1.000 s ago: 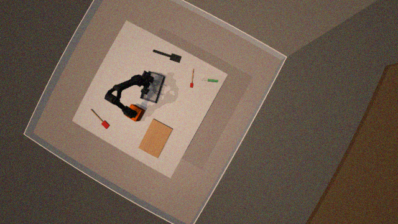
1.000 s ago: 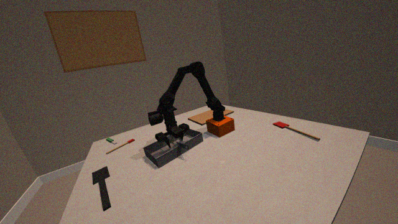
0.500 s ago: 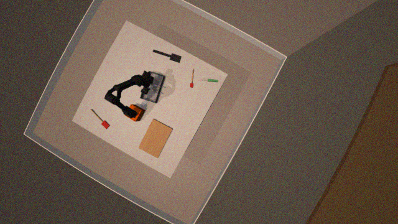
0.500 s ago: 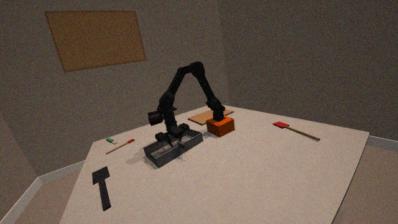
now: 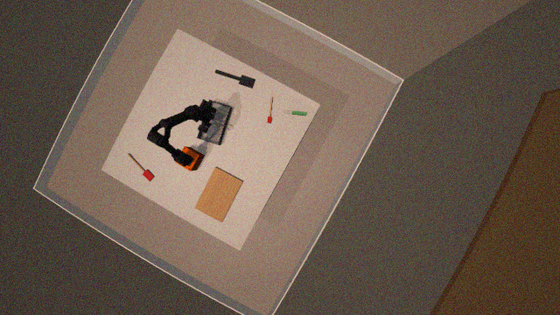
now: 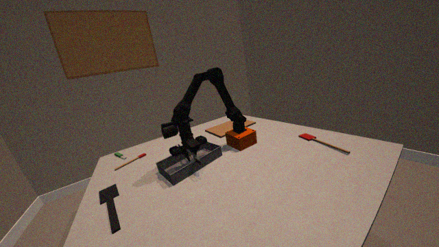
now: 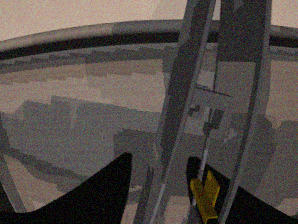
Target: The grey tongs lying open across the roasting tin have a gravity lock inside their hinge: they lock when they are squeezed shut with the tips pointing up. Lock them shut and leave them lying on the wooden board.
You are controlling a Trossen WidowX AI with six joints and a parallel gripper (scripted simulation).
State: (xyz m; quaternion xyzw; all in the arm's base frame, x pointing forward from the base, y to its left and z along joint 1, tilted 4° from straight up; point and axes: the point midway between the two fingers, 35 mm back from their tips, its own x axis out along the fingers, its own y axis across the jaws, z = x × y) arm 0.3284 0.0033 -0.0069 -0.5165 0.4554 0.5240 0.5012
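My gripper tip is 2 cm to the left of the roasting tin. Also, from my gripper tip: wooden board: 47 cm behind, 30 cm to the right, 2 cm below; red-tipped stick: 35 cm to the right, 27 cm ahead, 2 cm below; black spatula: 39 cm ahead, 3 cm below, 1 cm to the left.
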